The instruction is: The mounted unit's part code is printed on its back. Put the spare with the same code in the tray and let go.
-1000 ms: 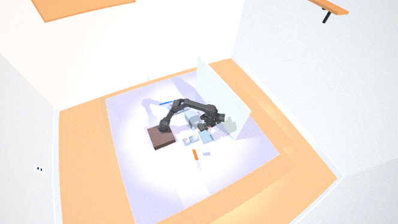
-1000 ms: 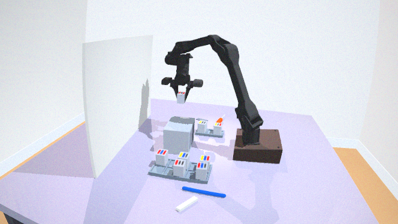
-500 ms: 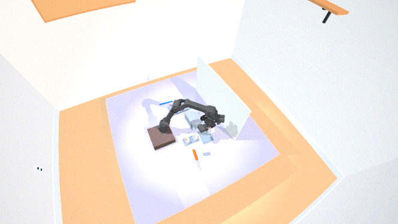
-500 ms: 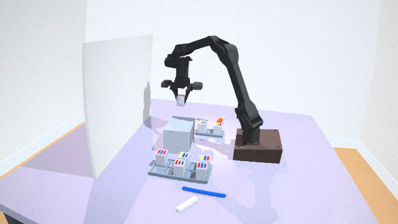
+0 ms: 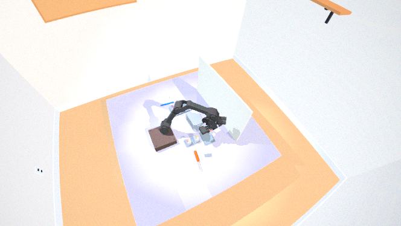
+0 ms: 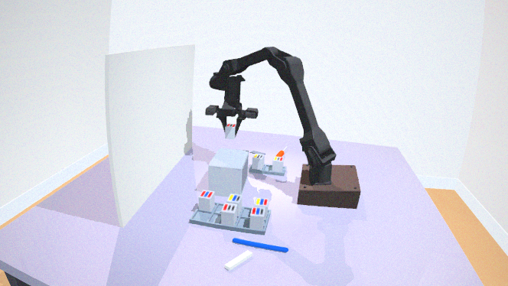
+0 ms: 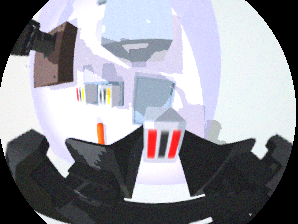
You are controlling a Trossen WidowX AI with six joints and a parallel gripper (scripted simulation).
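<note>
Now: the light blue tray 11 cm below my gripper tip, 1 cm to the left of it and 1 cm behind it. Round my gripper tip: white spare (2 cm above); grey mounted unit (20 cm to the left, 6 cm below, 3 cm behind); rack (14 cm behind, 11 cm below, 4 cm to the left).
</note>
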